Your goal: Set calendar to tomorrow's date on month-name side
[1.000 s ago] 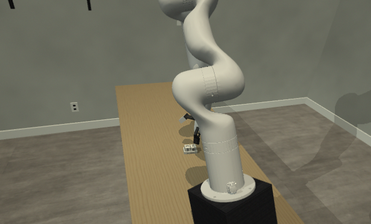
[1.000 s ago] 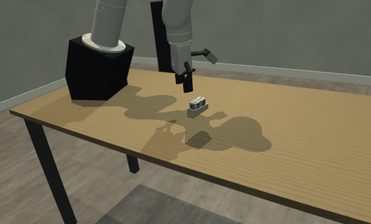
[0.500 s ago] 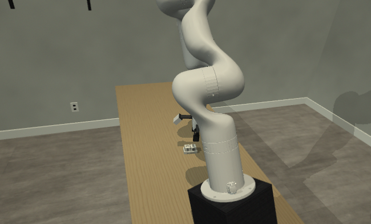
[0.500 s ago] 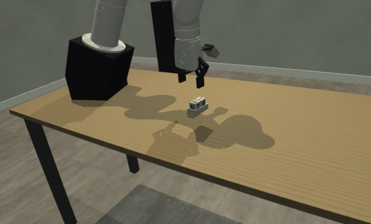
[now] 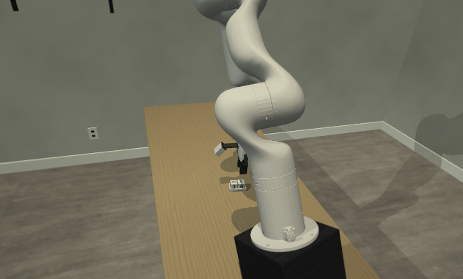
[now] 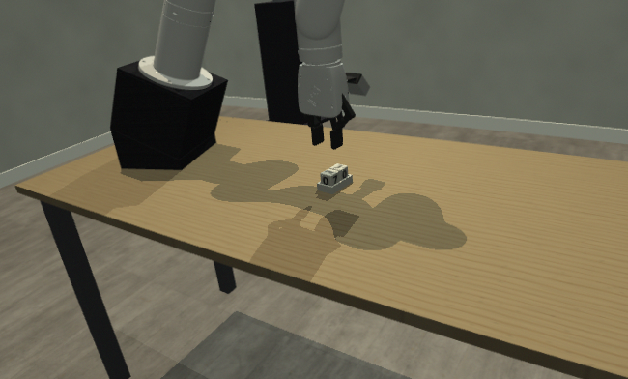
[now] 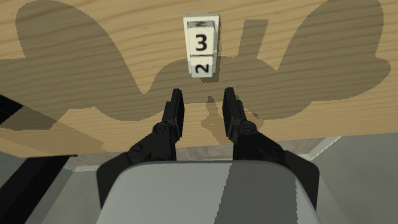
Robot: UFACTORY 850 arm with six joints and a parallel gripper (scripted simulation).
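Now: the small calendar tray 110 mm below my hand and 20 mm to the left of it.
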